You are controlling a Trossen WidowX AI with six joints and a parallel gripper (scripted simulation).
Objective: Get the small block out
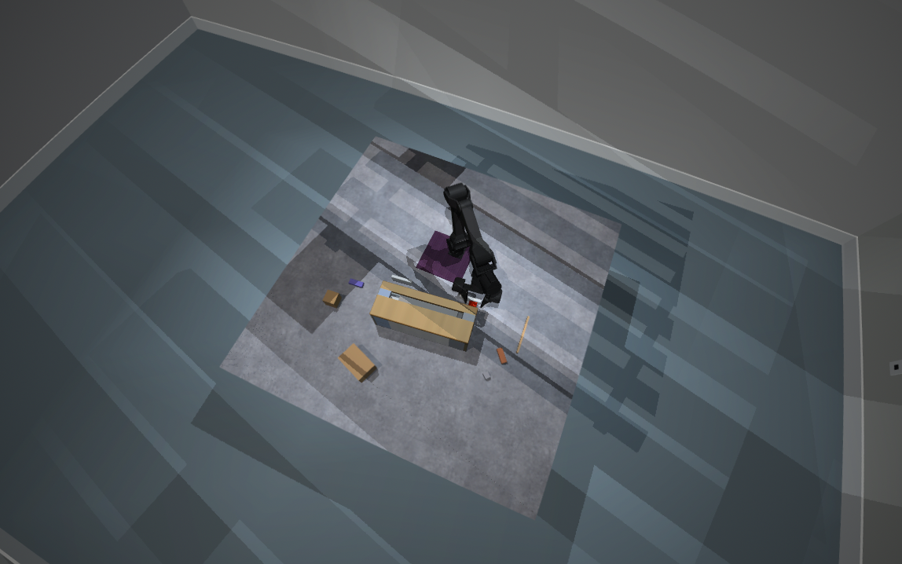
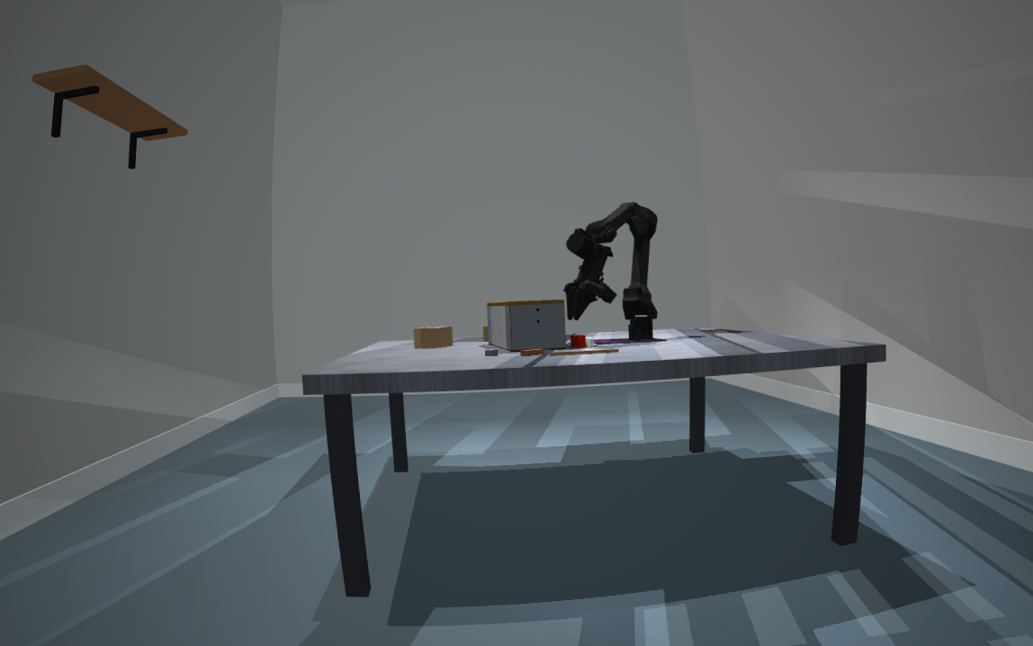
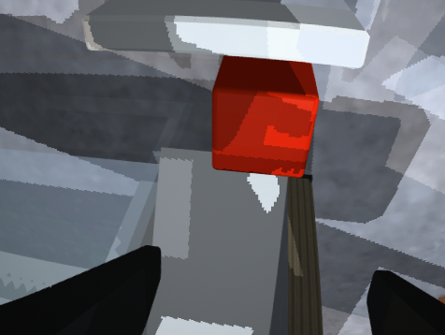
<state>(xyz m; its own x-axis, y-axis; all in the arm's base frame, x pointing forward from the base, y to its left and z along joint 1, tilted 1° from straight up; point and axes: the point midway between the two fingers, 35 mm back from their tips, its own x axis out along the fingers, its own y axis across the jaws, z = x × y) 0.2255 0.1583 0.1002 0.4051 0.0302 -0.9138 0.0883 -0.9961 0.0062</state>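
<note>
My gripper tip is 10 mm past the small red block, 10 mm to the left of it and 60 mm above it. From my gripper tip the other things lie so: small grey cube: 230 mm ahead, 140 mm to the left, 70 mm below; then tan box: 370 mm ahead, 330 mm to the right, 40 mm below; then thin stick: 20 mm ahead, 230 mm to the left, 70 mm below.
</note>
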